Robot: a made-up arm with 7 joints. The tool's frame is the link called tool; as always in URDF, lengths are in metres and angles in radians. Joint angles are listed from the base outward.
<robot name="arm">
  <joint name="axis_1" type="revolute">
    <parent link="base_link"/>
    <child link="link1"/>
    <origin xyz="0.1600 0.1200 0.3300"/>
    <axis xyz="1 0 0"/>
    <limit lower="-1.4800" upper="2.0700"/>
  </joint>
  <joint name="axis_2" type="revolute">
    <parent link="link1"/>
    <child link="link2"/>
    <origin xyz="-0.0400 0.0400 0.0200"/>
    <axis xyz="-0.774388 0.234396 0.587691"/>
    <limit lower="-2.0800" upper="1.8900"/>
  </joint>
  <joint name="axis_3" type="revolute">
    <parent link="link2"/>
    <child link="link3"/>
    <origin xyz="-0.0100 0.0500 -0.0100"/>
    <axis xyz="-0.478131 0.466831 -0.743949"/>
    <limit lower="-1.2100" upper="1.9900"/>
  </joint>
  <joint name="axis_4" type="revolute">
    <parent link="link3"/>
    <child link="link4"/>
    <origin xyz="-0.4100 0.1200 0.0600"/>
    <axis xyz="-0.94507 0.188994 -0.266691"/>
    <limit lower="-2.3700" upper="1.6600"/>
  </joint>
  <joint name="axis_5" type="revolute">
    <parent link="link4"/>
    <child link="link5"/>
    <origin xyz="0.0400 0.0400 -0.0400"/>
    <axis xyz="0 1 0"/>
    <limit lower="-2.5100" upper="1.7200"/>
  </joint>
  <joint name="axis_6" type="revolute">
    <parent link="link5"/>
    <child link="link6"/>
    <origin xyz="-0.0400 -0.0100 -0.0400"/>
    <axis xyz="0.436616 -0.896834 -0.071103"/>
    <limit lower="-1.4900" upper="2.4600"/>
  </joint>
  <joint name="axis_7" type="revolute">
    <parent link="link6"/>
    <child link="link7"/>
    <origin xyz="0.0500 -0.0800 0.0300"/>
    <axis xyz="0 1 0"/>
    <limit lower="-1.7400" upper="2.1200"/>
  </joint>
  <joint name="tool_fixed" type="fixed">
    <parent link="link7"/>
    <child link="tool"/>
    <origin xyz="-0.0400 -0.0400 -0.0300" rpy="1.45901 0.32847 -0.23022"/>
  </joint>
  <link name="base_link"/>
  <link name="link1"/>
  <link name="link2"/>
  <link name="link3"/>
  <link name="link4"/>
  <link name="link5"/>
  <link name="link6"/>
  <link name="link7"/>
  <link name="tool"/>
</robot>
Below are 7 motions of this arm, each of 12 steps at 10 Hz.
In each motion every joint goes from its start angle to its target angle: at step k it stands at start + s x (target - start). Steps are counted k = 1, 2, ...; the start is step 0. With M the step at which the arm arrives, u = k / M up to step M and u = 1 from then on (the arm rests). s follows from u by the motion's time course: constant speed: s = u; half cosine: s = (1 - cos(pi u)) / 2; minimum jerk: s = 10 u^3 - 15 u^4 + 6 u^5.
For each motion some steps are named. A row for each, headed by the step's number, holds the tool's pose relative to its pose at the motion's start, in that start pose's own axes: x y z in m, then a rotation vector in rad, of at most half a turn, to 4 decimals.
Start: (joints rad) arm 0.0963 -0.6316 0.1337 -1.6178 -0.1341 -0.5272 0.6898
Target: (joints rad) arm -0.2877 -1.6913 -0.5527 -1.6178 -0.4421 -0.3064 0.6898
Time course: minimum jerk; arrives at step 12
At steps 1, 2, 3, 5, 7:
1: 0.0003 -0.0002 0.0003 -0.0002 0.0040 0.0058
2: 0.0021 -0.0015 0.0025 -0.0018 0.0278 0.0404
3: 0.0066 -0.0046 0.0078 -0.0063 0.0820 0.1173
5: 0.0278 -0.0169 0.0328 -0.0348 0.2860 0.3854
7: 0.0678 -0.0283 0.0746 -0.0961 0.5696 0.7003

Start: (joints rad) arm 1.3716 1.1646 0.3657 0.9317 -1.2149 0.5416 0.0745
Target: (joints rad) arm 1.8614 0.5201 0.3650 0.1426 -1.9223 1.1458 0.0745
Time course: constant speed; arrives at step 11
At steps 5, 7, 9, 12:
5: 0.0209 -0.0343 -0.0463 0.3238 -0.7079 0.6455
7: 0.0427 -0.0399 -0.0503 0.3051 -0.9981 0.9330
9: 0.0646 -0.0425 -0.0413 0.1857 -1.2765 1.2129
12: 0.0807 -0.0436 -0.0202 -0.0435 -1.5281 1.4624

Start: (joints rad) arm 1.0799 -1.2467 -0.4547 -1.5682 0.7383 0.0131 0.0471
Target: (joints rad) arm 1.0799 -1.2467 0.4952 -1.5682 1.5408 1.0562 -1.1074
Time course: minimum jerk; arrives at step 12
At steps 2, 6, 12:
2: 0.0102 -0.0009 -0.0039 0.0339 -0.0288 0.0537
6: 0.1539 0.0148 -0.0270 0.3618 -0.5044 0.8131
12: 0.2867 0.0806 0.0238 0.3730 -1.1848 1.6979

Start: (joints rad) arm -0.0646 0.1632 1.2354 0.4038 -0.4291 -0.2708 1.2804
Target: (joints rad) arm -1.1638 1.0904 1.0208 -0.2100 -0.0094 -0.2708 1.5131
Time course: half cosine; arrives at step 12
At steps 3, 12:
3: 0.0438 0.0004 -0.1071 0.1519 -0.0796 0.0267
12: 0.4043 0.2436 -0.2705 0.7109 -0.7958 0.0854

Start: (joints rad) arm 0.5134 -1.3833 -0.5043 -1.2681 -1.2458 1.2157 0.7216
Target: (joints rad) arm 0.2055 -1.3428 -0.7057 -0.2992 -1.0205 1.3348 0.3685
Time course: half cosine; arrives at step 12
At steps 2, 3, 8, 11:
2: 0.0074 0.0180 0.0038 -0.0135 0.0287 -0.0408
3: 0.0175 0.0390 0.0082 -0.0278 0.0637 -0.0891
8: 0.1328 0.1711 0.0388 -0.0747 0.3623 -0.4423
11: 0.1914 0.2050 0.0481 -0.0635 0.4901 -0.5693

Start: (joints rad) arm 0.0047 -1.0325 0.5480 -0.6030 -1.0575 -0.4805 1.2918
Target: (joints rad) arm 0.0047 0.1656 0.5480 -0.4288 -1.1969 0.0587 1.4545
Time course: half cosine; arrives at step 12
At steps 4, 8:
4: 0.0347 -0.0336 0.0698 -0.2462 -0.1084 0.1718
8: 0.0742 -0.0257 0.2349 -0.8103 -0.2342 0.4876

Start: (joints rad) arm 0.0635 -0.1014 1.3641 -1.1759 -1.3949 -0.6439 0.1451
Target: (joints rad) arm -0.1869 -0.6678 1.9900 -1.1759 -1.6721 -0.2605 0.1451
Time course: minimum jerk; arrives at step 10
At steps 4, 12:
4: 0.0195 -0.0299 -0.0869 -0.0201 -0.2246 0.2308
12: 0.1194 -0.0871 -0.2248 -0.2236 -0.5787 0.7017

